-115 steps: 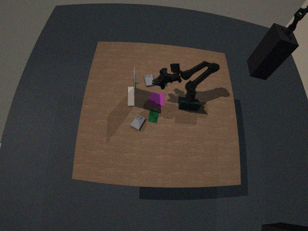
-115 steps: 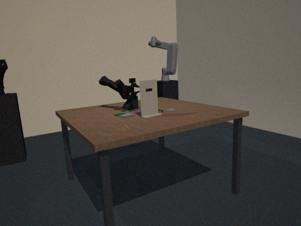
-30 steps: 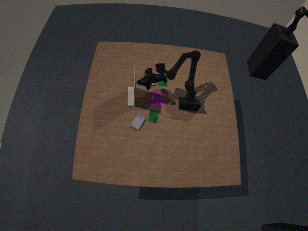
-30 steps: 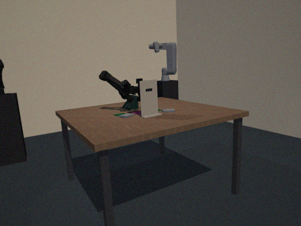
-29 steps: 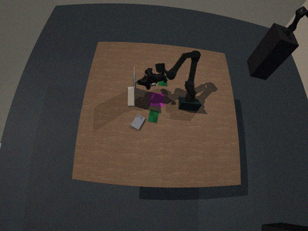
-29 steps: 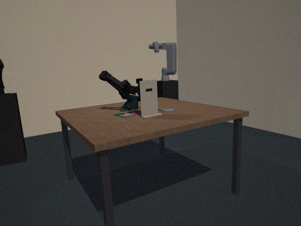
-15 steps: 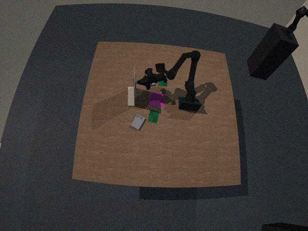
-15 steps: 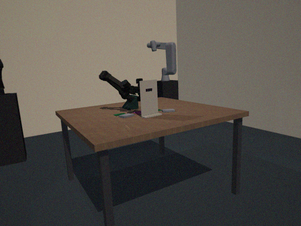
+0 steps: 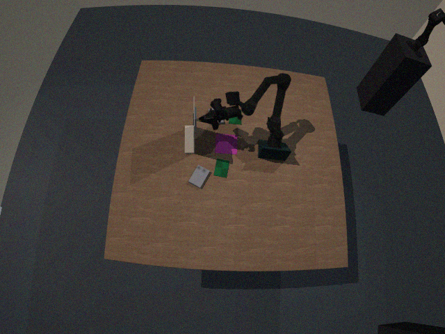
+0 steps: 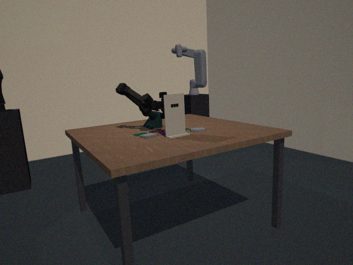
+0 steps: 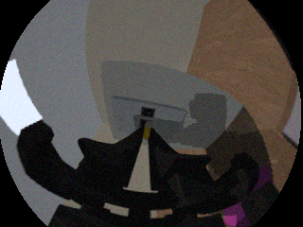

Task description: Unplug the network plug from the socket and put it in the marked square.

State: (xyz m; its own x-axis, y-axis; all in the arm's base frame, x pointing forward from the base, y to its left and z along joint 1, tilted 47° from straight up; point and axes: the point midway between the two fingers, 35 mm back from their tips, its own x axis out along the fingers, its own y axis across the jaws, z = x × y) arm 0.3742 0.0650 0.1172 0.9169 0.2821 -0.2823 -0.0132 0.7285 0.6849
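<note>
Now: the magenta marked square 160 mm behind my gripper tip, 10 mm to the left of it and 210 mm below it. From my gripper tip the other things lie so: pale upright panel 30 mm ahead, 80 mm below.
</note>
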